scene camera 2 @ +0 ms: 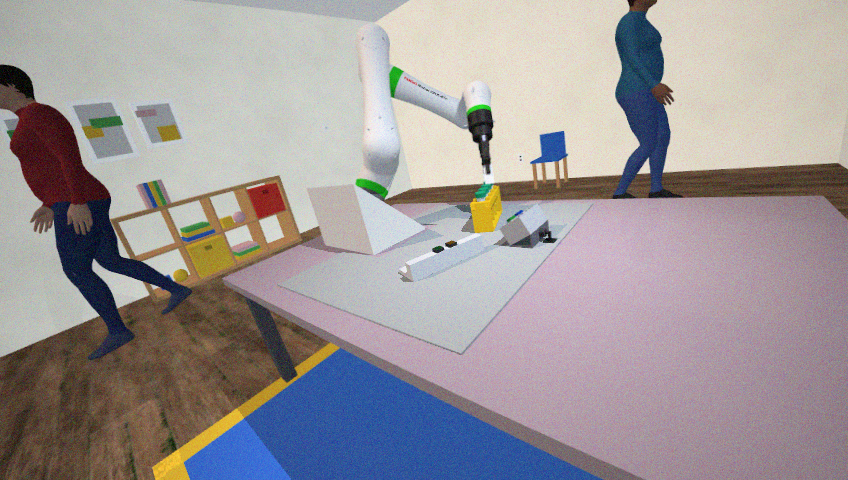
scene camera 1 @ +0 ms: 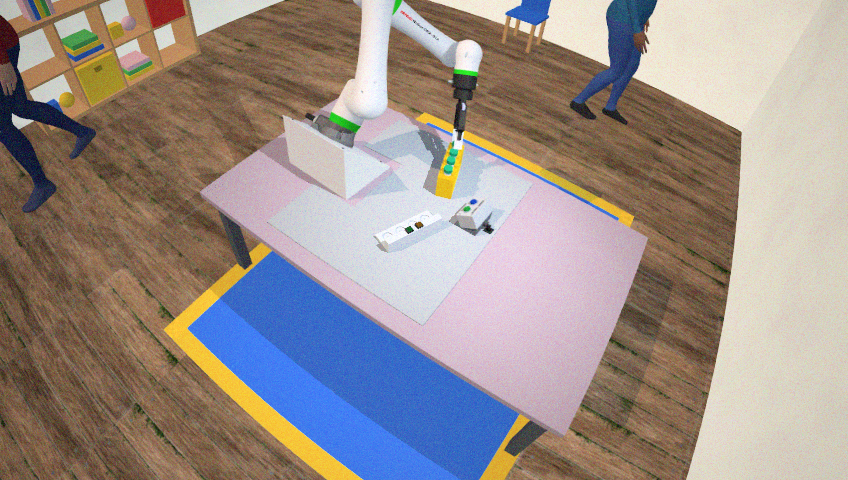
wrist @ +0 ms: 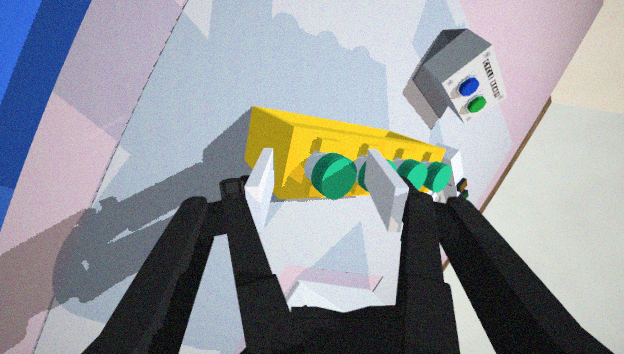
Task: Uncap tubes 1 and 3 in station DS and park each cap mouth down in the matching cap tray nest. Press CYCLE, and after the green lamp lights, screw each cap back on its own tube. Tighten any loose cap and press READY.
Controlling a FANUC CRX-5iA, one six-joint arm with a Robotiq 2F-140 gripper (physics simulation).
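Places are measured from the arm's base along level axes (x ahead, y left, z up), in metres.
Pixels of known places: gripper, between the fingertips: (scene camera 1: 456, 147) (wrist: 320, 165); arm's base, origin of its link: (scene camera 1: 335, 139).
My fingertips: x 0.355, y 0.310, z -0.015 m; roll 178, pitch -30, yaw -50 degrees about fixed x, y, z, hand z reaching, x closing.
Note:
Ahead of a thing's pixels: the offset from my fingertips to its top centre. "pt": to the spot under its first point.
The yellow tube rack @[dy -0.073, dx +0.033, dz +0.005 m] (scene camera 1: 443, 187) (scene camera 2: 484, 221) (wrist: 272, 135) stands upright on the grey mat. In the wrist view four green caps sit in a row on its tubes; the nearest cap @[dy -0.003, dx -0.001, dz +0.025 m] (wrist: 334, 176) lies between the fingers, with gaps at both sides. My gripper (scene camera 1: 457, 140) (scene camera 2: 488, 177) (wrist: 320, 165) is part open at the rack's far end, its white pads around that end cap and not touching it. The right pad partly hides the second cap. The white cap tray @[dy -0.390, dx +0.101, dz -0.045 m] (scene camera 1: 410, 236) (scene camera 2: 446, 259) lies in front of the rack. The button box @[dy -0.191, dx +0.234, dz -0.014 m] (scene camera 1: 470, 218) (scene camera 2: 526, 229) (wrist: 452, 60) has a blue button @[dy -0.170, dx +0.210, dz -0.024 m] (wrist: 469, 86) and a green button @[dy -0.215, dx +0.214, dz -0.024 m] (wrist: 477, 104).
A dark green block @[pt dy -0.417, dx +0.125, dz -0.045 m] (scene camera 1: 409, 229) and an amber block @[pt dy -0.380, dx +0.132, dz -0.045 m] (scene camera 1: 418, 224) sit midway along the tray. A small black object @[pt dy -0.179, dx +0.292, dz -0.097 m] (scene camera 1: 487, 227) (scene camera 2: 548, 236) is beside the button box. The arm's white wedge base (scene camera 1: 315, 157) (scene camera 2: 342, 220) stands left of the rack.

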